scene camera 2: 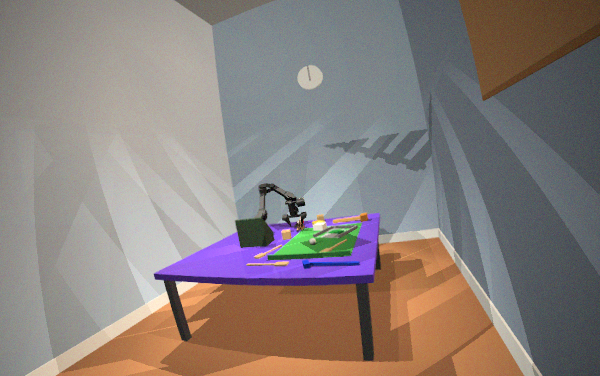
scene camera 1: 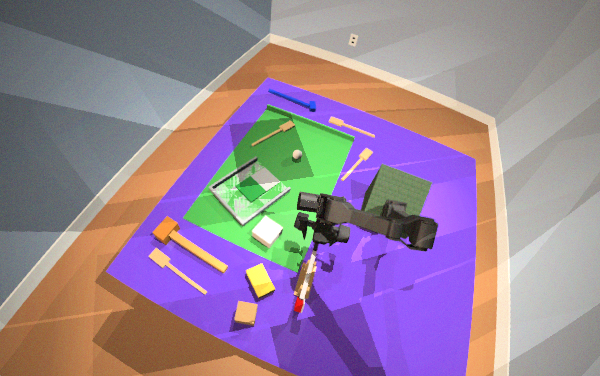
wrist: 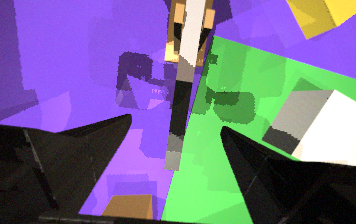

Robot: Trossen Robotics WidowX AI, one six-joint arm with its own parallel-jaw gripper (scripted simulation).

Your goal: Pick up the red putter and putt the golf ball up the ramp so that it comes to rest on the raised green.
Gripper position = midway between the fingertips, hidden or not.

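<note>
My gripper [scene camera 1: 316, 242] is open and holds nothing, and in the wrist view I find the gripper [wrist: 177, 124] again. I can see an orange mallet [scene camera 1: 168, 229], though in the wrist view the mallet is out of frame. There is a ramp [scene camera 1: 257, 184] here too, and a green mat [scene camera 1: 324, 154]. Scene camera 2 also gives me the mat [scene camera 2: 299, 244], as does the wrist view, where I see the mat [wrist: 241, 87].
</note>
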